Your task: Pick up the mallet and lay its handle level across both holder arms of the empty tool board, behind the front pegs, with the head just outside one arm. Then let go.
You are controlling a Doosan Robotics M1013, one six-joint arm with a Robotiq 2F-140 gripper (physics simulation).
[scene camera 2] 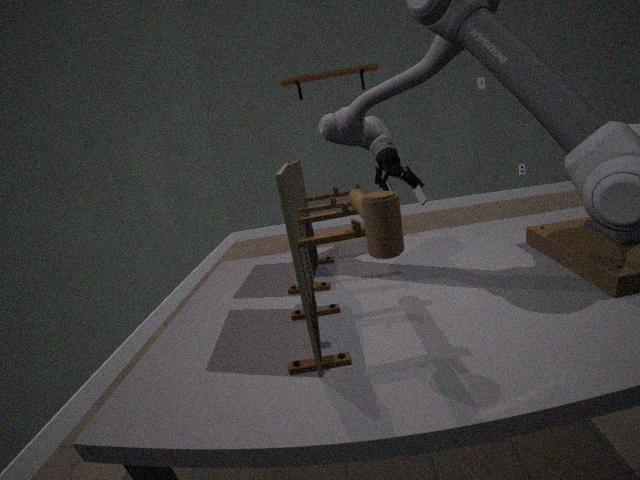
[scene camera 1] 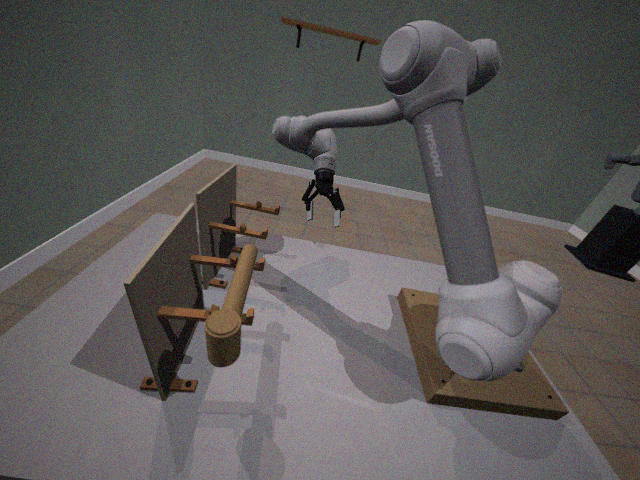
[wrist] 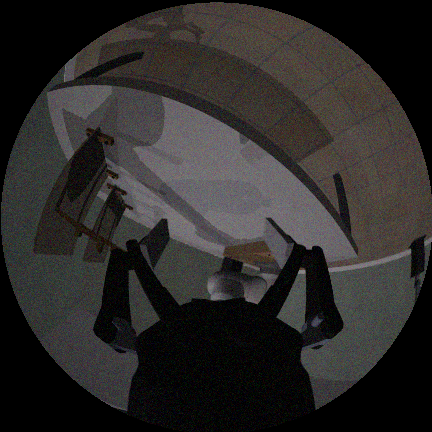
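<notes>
The wooden mallet (scene camera 1: 239, 289) (scene camera 2: 383, 227) lies on the two holder arms of the near tool board (scene camera 1: 165, 258) (scene camera 2: 292, 217). Its handle crosses both arms between the middle pegs and the raised tips, and its thick head hangs just outside the nearest arm. I cannot make out the mallet in the wrist view. The far tool board (scene camera 1: 218, 198) (wrist: 52, 230) has two bare holder arms with small pegs. My gripper (scene camera 1: 323, 222) (scene camera 2: 406, 196) (wrist: 215, 228) is open and empty. It hangs in the air beyond the mallet, to the right of the far board's arms, touching neither.
Both boards stand upright on the white table (scene camera 1: 336, 434) (scene camera 2: 206, 413) (wrist: 210, 170). The robot's wooden base block (scene camera 1: 491, 395) (scene camera 2: 573, 253) (wrist: 245, 251) is at the right. A narrow wall shelf (scene camera 1: 330, 31) (scene camera 2: 330, 74) hangs behind the arm.
</notes>
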